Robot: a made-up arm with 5 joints. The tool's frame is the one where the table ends. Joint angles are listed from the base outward.
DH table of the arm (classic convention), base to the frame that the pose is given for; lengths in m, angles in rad. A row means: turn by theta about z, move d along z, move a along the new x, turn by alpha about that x. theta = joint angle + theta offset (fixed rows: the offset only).
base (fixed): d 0.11; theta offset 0; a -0.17; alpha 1.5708
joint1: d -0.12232; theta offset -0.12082; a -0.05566; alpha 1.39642
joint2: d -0.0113; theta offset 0; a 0.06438; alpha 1.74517
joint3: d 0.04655; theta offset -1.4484; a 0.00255; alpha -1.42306
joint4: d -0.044; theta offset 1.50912; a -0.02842; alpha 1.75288
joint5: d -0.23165; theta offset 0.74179; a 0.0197; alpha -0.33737
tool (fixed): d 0.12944; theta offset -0.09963; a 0; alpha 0
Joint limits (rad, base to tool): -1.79..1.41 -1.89..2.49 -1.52..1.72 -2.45..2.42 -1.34..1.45
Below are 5 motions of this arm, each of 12 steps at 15 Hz.
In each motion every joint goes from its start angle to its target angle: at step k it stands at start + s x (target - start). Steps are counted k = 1, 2, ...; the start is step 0. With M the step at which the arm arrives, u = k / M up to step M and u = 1 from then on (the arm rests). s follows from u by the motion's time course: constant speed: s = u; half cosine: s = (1 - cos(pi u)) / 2; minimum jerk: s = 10 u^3 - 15 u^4 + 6 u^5.
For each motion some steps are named. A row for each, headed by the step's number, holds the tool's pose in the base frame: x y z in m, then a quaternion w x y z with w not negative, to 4 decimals.
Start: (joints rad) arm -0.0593 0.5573 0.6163 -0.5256 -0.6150
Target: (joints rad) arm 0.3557 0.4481 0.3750 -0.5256 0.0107
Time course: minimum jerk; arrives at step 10
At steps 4, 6, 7, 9, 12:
4: -0.1896 0.1211 0.0352 0.6444 -0.4173 0.1682 -0.6183
6: -0.1702 0.1287 0.0271 0.7312 -0.3744 0.0862 -0.5637
7: -0.1620 0.1320 0.0250 0.7613 -0.3604 0.0473 -0.5369
9: -0.1539 0.1354 0.0236 0.7873 -0.3491 0.0064 -0.5082
12: -0.1534 0.1355 0.0236 0.7886 -0.3485 0.0041 -0.5065

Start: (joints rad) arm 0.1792 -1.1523 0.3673 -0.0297 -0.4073
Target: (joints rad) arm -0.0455 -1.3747 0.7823 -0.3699 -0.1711
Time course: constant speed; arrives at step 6
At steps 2, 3, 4, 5, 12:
2: -0.2870 0.1548 0.0343 0.8958 -0.4213 0.0663 0.1251
3: -0.2891 0.1456 0.0418 0.8724 -0.4467 0.0668 0.1866
4: -0.2898 0.1367 0.0498 0.8452 -0.4679 0.0669 0.2494
5: -0.2893 0.1281 0.0581 0.8142 -0.4845 0.0664 0.3129
12: -0.2874 0.1201 0.0666 0.7793 -0.4966 0.0653 0.3765

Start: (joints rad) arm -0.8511 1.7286 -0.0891 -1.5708 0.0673
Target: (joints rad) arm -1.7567 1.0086 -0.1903 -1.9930 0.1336
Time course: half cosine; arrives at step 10
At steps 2, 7, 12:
2: -0.2373 0.0253 0.1994 0.0330 -0.9522 0.2528 -0.1685
7: -0.1427 0.0099 0.1774 0.1047 -0.9122 0.1719 0.3569
12: -0.1259 0.0102 0.1541 0.1327 -0.8478 0.1463 0.4921

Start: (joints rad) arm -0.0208 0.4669 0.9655 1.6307 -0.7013
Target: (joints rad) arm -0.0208 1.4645 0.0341 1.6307 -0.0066
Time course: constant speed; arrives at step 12
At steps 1, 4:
1: -0.0789 0.2101 0.1235 0.0591 0.3350 0.6959 -0.6325
4: -0.0583 0.1690 0.1357 0.1622 0.5027 0.5375 -0.6574

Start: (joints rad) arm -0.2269 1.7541 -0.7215 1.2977 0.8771
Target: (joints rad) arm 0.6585 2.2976 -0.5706 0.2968 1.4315
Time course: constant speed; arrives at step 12
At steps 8, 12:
8: -0.1079 -0.0118 0.1280 0.4958 -0.2481 -0.4495 -0.7004
12: -0.1358 -0.0331 0.0905 0.4661 -0.2284 -0.3264 -0.7900

